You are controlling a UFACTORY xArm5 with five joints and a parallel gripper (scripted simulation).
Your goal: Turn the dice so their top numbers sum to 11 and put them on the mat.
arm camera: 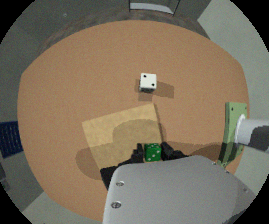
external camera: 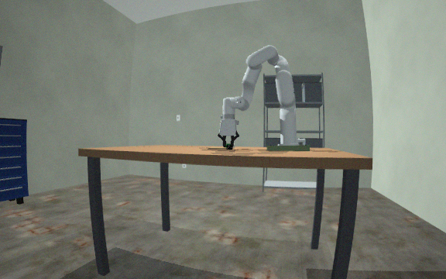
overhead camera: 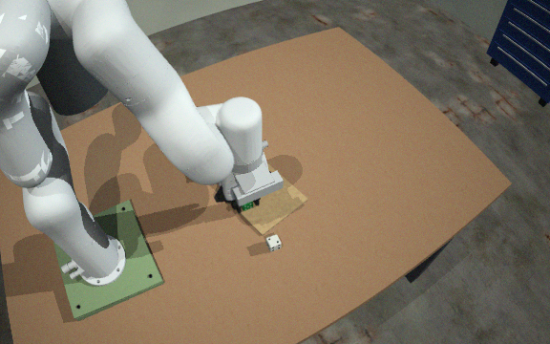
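My gripper is now 1 cm above the green die. From my hand the other things lie so: tan mat 5 cm ahead, 2 cm below, 1 cm to the right; white die 12 cm to the right, 1 cm below, 1 cm behind; black die 13 cm to the left, 3 cm behind, 1 cm below.
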